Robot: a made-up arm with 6 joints.
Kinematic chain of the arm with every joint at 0, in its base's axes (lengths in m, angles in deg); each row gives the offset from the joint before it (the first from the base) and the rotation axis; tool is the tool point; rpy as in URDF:
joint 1: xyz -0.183 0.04 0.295 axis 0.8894 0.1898 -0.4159
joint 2: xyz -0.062 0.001 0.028 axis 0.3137 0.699 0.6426
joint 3: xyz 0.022 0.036 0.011 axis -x
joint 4: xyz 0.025 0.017 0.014 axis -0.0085 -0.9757 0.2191
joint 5: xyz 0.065 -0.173 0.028 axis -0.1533 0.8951 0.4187
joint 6: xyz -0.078 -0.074 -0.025 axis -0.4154 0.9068 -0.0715
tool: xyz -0.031 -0.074 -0.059 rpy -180 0 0
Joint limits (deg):
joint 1: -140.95..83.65
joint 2: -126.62..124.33
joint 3: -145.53..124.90
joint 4: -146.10..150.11
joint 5: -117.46..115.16
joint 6: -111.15..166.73
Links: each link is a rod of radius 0.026 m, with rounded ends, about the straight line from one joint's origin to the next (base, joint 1, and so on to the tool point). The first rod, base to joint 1, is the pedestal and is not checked.
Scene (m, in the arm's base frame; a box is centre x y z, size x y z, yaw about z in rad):
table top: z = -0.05
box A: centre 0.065 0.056 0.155 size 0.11 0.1 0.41 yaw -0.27
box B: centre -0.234 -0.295 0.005 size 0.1 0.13 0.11 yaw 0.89
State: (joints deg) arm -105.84 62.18 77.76 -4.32 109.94 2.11
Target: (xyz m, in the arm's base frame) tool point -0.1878 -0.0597 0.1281
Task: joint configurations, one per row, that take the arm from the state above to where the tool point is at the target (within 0.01 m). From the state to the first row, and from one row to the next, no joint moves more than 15 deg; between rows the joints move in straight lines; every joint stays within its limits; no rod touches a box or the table.
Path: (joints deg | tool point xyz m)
1: -95.41 74.61 78.76 -3.40 110.98 -10.15 | -0.1257 0.3387 0.0942
2: -84.99 87.04 79.75 -2.49 112.03 -22.40 | -0.1047 0.3320 0.1127
3: -74.56 99.47 80.75 -1.57 113.07 -34.66 | -0.0944 0.3223 0.1258
4: -64.14 111.90 81.75 -0.65 114.12 -46.91 | -0.0962 0.3140 0.1353
5: -53.71 124.33 82.75 0.26 115.16 -59.17 | -0.1100 0.3105 0.1454
6: -47.98 122.12 68.76 -8.15 110.76 -67.83 | -0.0568 0.2381 0.1429
7: -42.24 119.90 54.77 -16.56 106.37 -76.50 | -0.0343 0.1584 0.1397
8: -36.50 117.69 40.78 -24.98 101.97 -85.16 | -0.0415 0.0818 0.1351
9: -30.77 115.48 26.79 -33.39 97.58 -93.82 | -0.0739 0.0167 0.1302
10: -25.03 113.26 12.80 -41.81 93.18 -102.49 | -0.1251 -0.0312 0.1271
11: -19.30 111.05 -1.18 -50.22 88.79 -111.15 | -0.1878 -0.0597 0.1281

